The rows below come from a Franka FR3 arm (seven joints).
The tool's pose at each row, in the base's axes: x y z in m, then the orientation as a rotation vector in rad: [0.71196, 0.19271, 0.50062, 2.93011, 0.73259, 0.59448]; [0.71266, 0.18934, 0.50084, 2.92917, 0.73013, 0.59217]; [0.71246, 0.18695, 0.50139, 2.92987, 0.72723, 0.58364]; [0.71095, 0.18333, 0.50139, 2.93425, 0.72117, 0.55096]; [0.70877, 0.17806, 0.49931, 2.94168, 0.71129, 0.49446]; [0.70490, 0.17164, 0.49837, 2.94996, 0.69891, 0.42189]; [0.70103, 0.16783, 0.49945, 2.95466, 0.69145, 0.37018]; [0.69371, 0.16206, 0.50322, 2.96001, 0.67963, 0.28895]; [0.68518, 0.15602, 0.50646, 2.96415, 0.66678, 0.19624]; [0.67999, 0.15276, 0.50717, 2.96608, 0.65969, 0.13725]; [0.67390, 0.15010, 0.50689, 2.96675, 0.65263, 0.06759]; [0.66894, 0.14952, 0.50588, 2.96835, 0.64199, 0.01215]
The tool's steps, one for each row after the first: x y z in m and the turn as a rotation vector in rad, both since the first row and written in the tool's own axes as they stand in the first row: [-0.00092, 0.00332, -0.00004, -0.00177, -0.00181, 0.00096]; [-0.00200, 0.00543, -0.00070, -0.00233, -0.00762, 0.00238]; [-0.00491, 0.00797, -0.00139, -0.00101, -0.02930, 0.00552]; [-0.00986, 0.01136, -0.00047, 0.00218, -0.06665, 0.01073]; [-0.01632, 0.01519, -0.00129, 0.00674, -0.11453, 0.01715]; [-0.02086, 0.01702, -0.00388, 0.01038, -0.14853, 0.02076]; [-0.02816, 0.01948, -0.01035, 0.01591, -0.20201, 0.02616]; [-0.03675, 0.02156, -0.01679, 0.02318, -0.26291, 0.03184]; [-0.04223, 0.02227, -0.01953, 0.02893, -0.30145, 0.03487]; [-0.04852, 0.02189, -0.02169, 0.03608, -0.34689, 0.03743]; [-0.05317, 0.02007, -0.02267, 0.04221, -0.38310, 0.04301]
